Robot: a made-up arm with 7 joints. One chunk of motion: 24 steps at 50 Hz.
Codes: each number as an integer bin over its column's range. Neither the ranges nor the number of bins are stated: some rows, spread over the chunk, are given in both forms.
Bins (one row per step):
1: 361 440 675 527 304 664 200
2: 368 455 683 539 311 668 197
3: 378 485 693 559 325 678 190
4: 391 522 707 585 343 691 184
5: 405 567 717 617 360 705 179
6: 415 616 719 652 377 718 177
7: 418 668 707 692 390 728 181
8: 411 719 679 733 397 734 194
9: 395 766 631 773 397 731 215
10: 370 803 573 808 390 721 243
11: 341 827 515 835 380 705 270
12: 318 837 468 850 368 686 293
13: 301 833 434 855 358 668 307
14: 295 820 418 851 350 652 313
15: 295 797 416 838 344 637 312
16: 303 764 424 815 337 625 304
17: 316 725 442 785 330 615 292
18: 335 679 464 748 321 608 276
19: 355 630 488 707 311 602 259
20: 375 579 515 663 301 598 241
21: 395 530 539 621 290 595 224
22: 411 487 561 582 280 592 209
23: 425 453 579 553 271 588 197
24: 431 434 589 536 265 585 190
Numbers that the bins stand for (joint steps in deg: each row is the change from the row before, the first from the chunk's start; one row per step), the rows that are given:
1: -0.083 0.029 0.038 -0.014 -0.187 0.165 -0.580
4: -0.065 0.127 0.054 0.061 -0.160 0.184 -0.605
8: -0.053 0.364 0.040 0.254 -0.122 0.214 -0.589
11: -0.095 0.493 -0.042 0.387 -0.134 0.194 -0.468
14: -0.123 0.485 -0.091 0.407 -0.155 0.157 -0.399
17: -0.110 0.371 -0.079 0.322 -0.169 0.131 -0.432
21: -0.063 0.137 -0.030 0.108 -0.197 0.117 -0.541
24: -0.041 0.021 -0.005 -0.003 -0.214 0.110 -0.596
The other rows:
2: -0.079 0.047 0.042 0.001 -0.182 0.168 -0.584
3: -0.073 0.083 0.047 0.027 -0.172 0.175 -0.596
5: -0.057 0.181 0.059 0.103 -0.148 0.194 -0.613
6: -0.051 0.240 0.060 0.148 -0.136 0.203 -0.617
7: -0.049 0.302 0.054 0.201 -0.127 0.210 -0.610
9: -0.063 0.420 0.016 0.306 -0.122 0.212 -0.556
10: -0.078 0.465 -0.013 0.351 -0.127 0.205 -0.511
12: -0.109 0.505 -0.066 0.406 -0.142 0.181 -0.431
13: -0.119 0.501 -0.083 0.413 -0.149 0.168 -0.408
15: -0.123 0.457 -0.092 0.390 -0.159 0.146 -0.400
16: -0.118 0.418 -0.088 0.361 -0.164 0.138 -0.413
18: -0.099 0.316 -0.068 0.273 -0.175 0.126 -0.458
19: -0.087 0.257 -0.056 0.220 -0.182 0.122 -0.485
20: -0.075 0.195 -0.042 0.163 -0.189 0.119 -0.514
22: -0.053 0.085 -0.019 0.057 -0.204 0.115 -0.565
23: -0.045 0.044 -0.010 0.020 -0.210 0.112 -0.584

